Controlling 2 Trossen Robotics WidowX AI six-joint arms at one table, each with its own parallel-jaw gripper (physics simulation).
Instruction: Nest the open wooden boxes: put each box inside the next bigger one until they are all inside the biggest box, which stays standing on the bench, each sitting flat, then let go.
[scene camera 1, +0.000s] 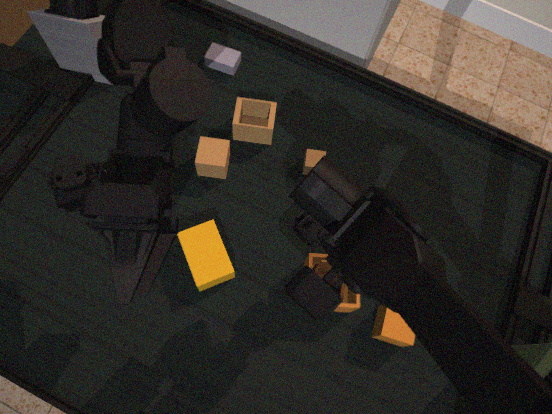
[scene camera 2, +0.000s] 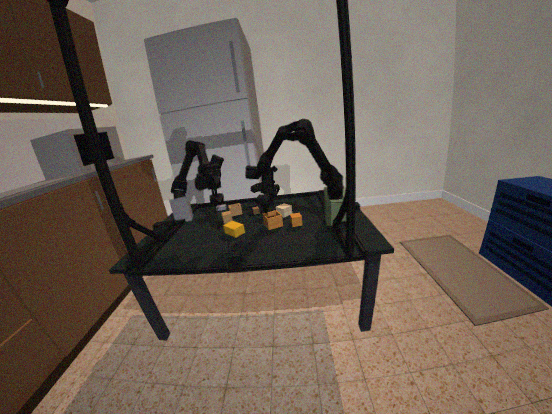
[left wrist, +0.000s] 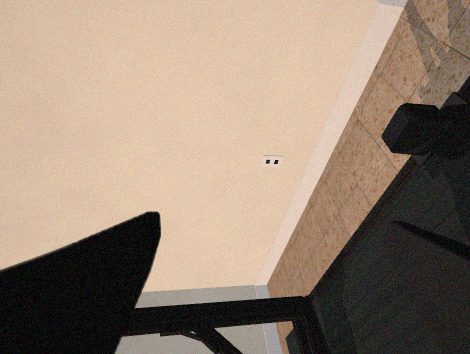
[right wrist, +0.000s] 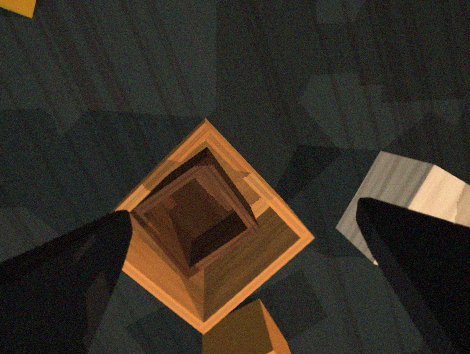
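Where they show: left gripper, between the fingertips: (scene camera 1: 134, 300) (scene camera 2: 218, 193) (left wrist: 272, 227); right gripper, between the fingertips: (scene camera 2: 269, 208) (right wrist: 244, 215); left arm's base, origin of its link: (scene camera 1: 72, 14) (scene camera 2: 179, 201); right arm's base, origin of its link: (scene camera 2: 335, 193).
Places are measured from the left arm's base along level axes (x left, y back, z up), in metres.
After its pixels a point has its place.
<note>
An orange open wooden box (scene camera 1: 352, 303) {y -0.547, x -0.348, z -0.088 m} (scene camera 2: 273, 219) {y -0.507, x -0.363, z -0.075 m} (right wrist: 163, 277) {y -0.518, x -0.357, z -0.073 m} stands on the dark bench (scene camera 1: 274, 361) {y -0.450, x -0.454, z -0.125 m} (scene camera 2: 299, 250) {y -0.559, x -0.598, z -0.125 m}. A smaller dark brown open box (right wrist: 198, 211) {y -0.511, x -0.330, z -0.115 m} sits inside it. A light tan open box (scene camera 1: 255, 120) {y -0.328, x -0.050, z -0.122 m} (scene camera 2: 235, 209) {y -0.331, x -0.095, z -0.086 m} stands apart at the back. My right gripper (scene camera 1: 325, 281) (scene camera 2: 267, 198) {y -0.502, x -0.299, z -0.041 m} (right wrist: 244, 212) {y -0.502, x -0.299, z -0.041 m} is open and empty, and hangs straight over the orange box with a finger on either side. My left gripper (scene camera 1: 135, 267) (scene camera 2: 214, 196) {y -0.284, x -0.432, z 0.122 m} is open and empty, raised at the bench's left end.
A yellow block (scene camera 1: 205, 254) {y -0.312, x -0.326, z -0.080 m} (scene camera 2: 234, 228) {y -0.315, x -0.366, z -0.080 m}, a tan cube (scene camera 1: 212, 157) {y -0.280, x -0.166, z -0.075 m} (scene camera 2: 227, 217) {y -0.281, x -0.179, z -0.093 m}, a small tan cube (scene camera 1: 313, 159) {y -0.445, x -0.120, z -0.091 m} (scene camera 2: 256, 209) {y -0.451, x -0.133, z -0.096 m}, an orange block (scene camera 1: 393, 328) {y -0.610, x -0.374, z -0.075 m} (scene camera 2: 296, 219) {y -0.616, x -0.389, z -0.087 m} (right wrist: 244, 330) {y -0.596, x -0.353, z -0.102 m}, a pale wood block (scene camera 2: 283, 209) {y -0.585, x -0.254, z -0.079 m} (right wrist: 384, 189) {y -0.564, x -0.225, z -0.100 m} and a lilac block (scene camera 1: 223, 58) {y -0.240, x 0.056, z -0.100 m} (scene camera 2: 221, 208) {y -0.239, x 0.044, z -0.112 m} lie around.
</note>
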